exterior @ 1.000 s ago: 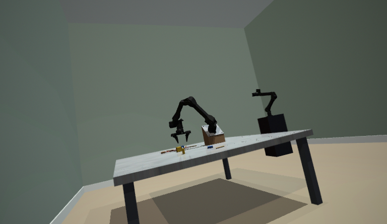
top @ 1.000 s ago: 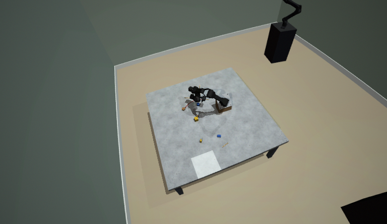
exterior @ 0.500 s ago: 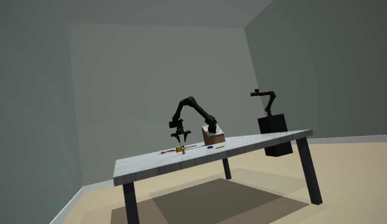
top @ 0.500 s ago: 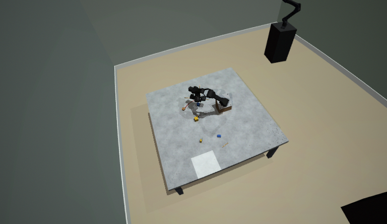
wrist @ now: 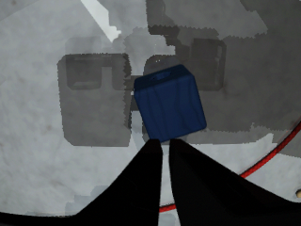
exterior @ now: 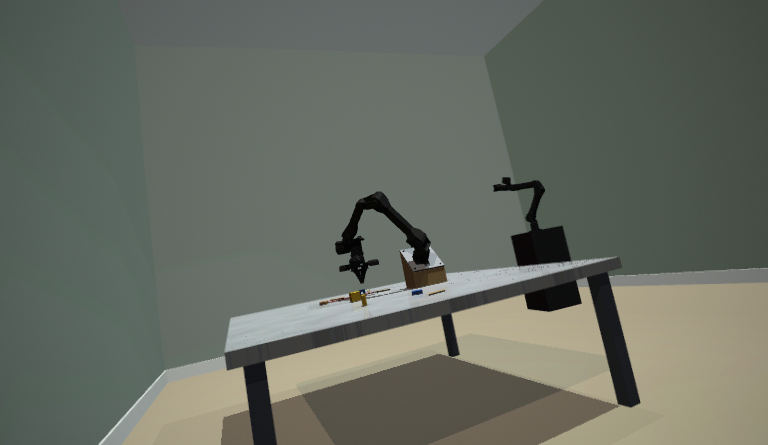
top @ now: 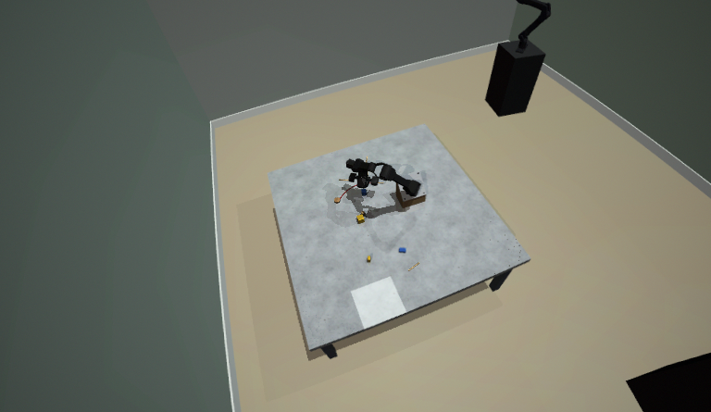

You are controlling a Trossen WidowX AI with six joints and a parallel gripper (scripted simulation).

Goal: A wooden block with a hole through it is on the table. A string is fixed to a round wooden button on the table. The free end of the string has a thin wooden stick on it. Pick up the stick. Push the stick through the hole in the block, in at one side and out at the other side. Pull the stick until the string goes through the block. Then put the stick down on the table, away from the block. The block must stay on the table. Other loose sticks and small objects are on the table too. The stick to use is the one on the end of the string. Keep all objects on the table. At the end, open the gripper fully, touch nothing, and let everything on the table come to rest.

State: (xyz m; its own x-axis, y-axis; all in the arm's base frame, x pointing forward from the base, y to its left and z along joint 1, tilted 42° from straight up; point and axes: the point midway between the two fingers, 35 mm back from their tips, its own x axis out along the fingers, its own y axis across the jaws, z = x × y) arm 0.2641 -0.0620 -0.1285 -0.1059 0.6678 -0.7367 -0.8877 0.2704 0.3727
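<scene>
The blue cube is 40 mm below my gripper tip and 10 mm ahead of it. Also, from my gripper tip: thin wooden stick: 90 mm behind, 70 mm to the right, 60 mm below; round wooden button: 190 mm ahead, 50 mm below, 20 mm to the left.
</scene>
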